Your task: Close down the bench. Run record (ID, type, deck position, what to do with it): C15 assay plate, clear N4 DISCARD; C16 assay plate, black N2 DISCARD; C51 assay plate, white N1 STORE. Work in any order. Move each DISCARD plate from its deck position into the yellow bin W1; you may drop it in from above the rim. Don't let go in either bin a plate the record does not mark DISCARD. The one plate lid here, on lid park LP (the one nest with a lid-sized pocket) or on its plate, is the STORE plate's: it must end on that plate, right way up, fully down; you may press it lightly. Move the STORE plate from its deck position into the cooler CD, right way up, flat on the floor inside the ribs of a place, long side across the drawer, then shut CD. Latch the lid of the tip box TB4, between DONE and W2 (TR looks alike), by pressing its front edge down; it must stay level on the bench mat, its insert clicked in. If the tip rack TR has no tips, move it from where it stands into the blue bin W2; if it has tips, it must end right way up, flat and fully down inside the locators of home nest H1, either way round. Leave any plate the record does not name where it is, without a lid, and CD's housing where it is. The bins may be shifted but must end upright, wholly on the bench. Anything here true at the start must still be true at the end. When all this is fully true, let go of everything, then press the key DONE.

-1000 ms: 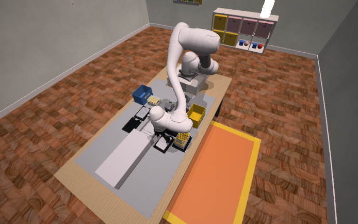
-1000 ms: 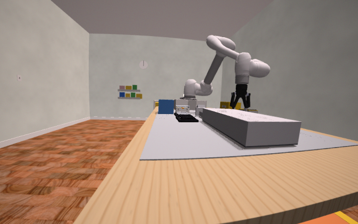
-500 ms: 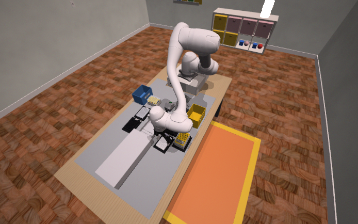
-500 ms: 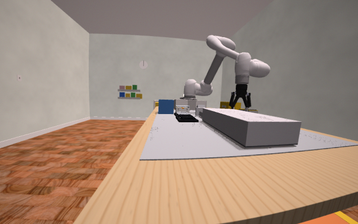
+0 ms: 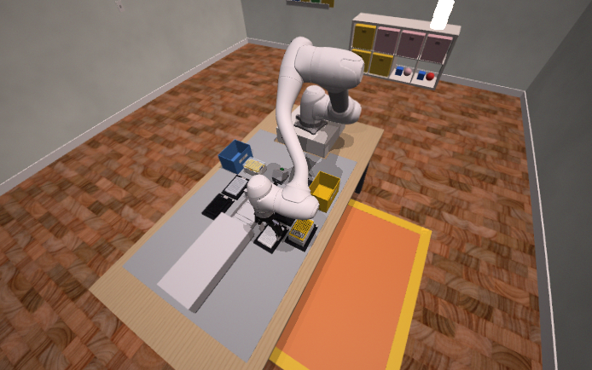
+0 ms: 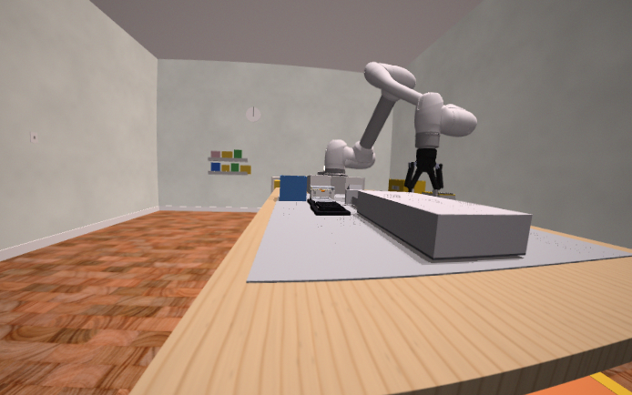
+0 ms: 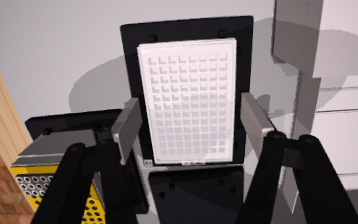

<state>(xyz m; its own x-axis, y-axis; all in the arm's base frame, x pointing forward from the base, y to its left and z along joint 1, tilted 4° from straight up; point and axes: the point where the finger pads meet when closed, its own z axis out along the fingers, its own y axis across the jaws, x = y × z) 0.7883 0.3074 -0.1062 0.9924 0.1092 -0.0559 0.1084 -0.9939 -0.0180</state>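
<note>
The plate lid lies 30 mm below my hand. The rest, counted from my hand: yellow tip rack: 120 mm to the left, 110 mm behind; white plate: 30 mm below; black nest N3: 180 mm behind, 40 mm below, 30 mm to the right.
</note>
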